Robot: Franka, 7 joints.
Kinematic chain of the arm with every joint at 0, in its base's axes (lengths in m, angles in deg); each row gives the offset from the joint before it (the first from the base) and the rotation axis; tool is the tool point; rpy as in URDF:
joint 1: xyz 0 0 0.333 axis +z
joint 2: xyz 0 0 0 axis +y
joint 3: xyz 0 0 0.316 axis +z
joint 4: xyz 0.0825 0 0 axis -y
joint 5: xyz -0.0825 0 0.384 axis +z
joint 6: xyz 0 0 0 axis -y
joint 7: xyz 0.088 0 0 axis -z
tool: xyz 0 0 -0.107 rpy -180 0 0
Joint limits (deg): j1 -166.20..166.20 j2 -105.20..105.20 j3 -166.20..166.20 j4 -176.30..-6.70 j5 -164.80..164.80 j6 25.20..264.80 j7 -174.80..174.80
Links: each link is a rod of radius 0.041 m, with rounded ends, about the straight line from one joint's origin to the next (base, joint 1, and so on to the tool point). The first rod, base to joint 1, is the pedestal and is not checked.
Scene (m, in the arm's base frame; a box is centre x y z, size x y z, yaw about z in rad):
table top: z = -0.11
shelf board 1: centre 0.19 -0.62 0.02 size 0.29 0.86 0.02 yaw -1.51
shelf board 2: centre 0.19 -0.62 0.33 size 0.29 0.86 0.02 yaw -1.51
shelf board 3: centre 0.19 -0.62 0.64 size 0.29 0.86 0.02 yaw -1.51
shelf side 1: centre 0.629 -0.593 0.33 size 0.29 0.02 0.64 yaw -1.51
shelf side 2: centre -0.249 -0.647 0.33 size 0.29 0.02 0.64 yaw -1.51
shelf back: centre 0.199 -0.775 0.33 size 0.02 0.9 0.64 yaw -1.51
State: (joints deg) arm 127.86 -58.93 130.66 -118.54 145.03 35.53 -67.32
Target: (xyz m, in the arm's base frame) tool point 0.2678 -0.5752 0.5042
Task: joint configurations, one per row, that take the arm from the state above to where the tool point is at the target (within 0.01 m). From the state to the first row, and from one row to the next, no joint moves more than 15 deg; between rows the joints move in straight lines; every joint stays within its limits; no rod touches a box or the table.
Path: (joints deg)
1: 129.47 -54.91 130.22 -129.84 142.19 32.95 -67.32
2: 131.07 -50.90 129.77 -141.14 139.36 30.36 -67.32
3: 132.68 -46.88 129.33 -152.44 136.52 27.78 -67.32
4: 134.28 -42.86 128.88 -163.74 133.69 25.20 -67.32
5: 138.64 -30.72 132.87 -159.40 132.27 25.20 -67.32
6: 142.99 -18.57 136.85 -155.06 130.86 25.20 -67.32
7: 147.34 -6.42 140.83 -150.72 129.44 25.20 -67.32
8: 151.69 5.72 144.82 -146.38 128.03 25.20 -67.32
9: 149.15 -4.83 141.74 -133.79 133.18 27.72 -67.32
10: 146.61 -15.38 138.67 -121.20 138.33 30.24 -67.32
11: 144.06 -25.94 135.60 -108.60 143.48 32.76 -67.32
12: 141.52 -36.49 132.52 -96.01 148.63 35.28 -67.32

